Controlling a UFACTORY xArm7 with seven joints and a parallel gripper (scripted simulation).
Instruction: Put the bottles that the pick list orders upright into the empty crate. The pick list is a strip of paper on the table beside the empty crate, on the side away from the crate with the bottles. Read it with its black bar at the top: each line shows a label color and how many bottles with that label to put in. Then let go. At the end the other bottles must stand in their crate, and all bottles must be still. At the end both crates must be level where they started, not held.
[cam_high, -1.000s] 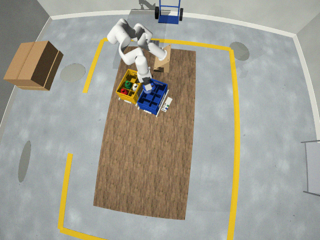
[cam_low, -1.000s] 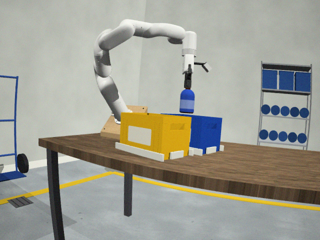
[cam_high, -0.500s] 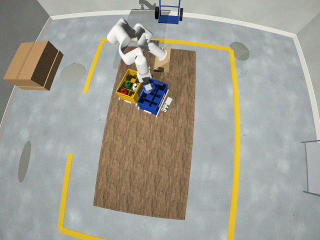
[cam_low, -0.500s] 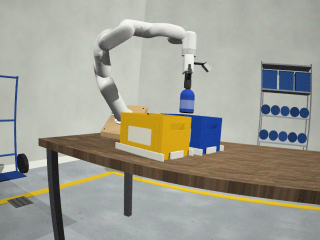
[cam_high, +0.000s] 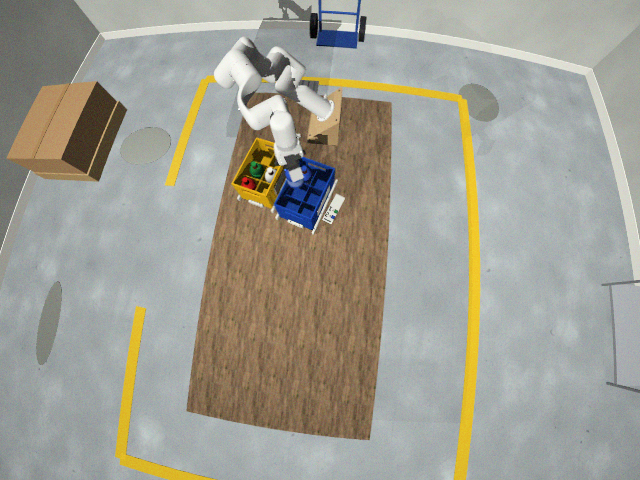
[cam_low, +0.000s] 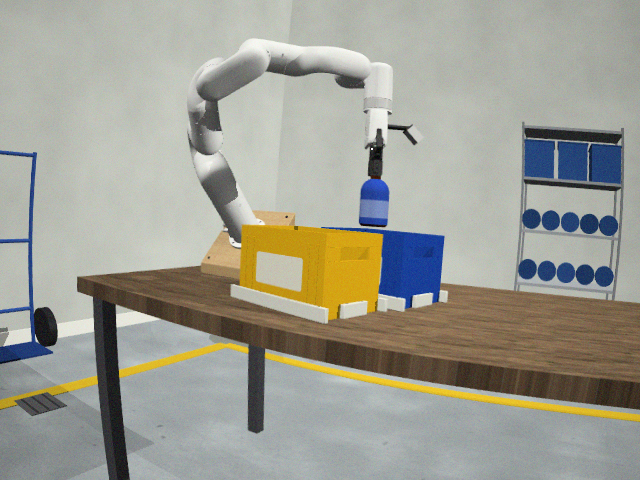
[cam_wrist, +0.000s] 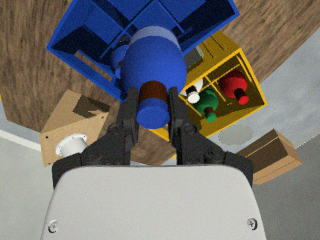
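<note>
My hand is 7 cm above the blue-label bottle. Round my hand: white-label bottle 25 cm below, 14 cm to the right, 6 cm behind; blue crate 25 cm below, 4 cm to the left, 2 cm ahead; yellow crate 25 cm below, 18 cm to the right, 8 cm behind.
</note>
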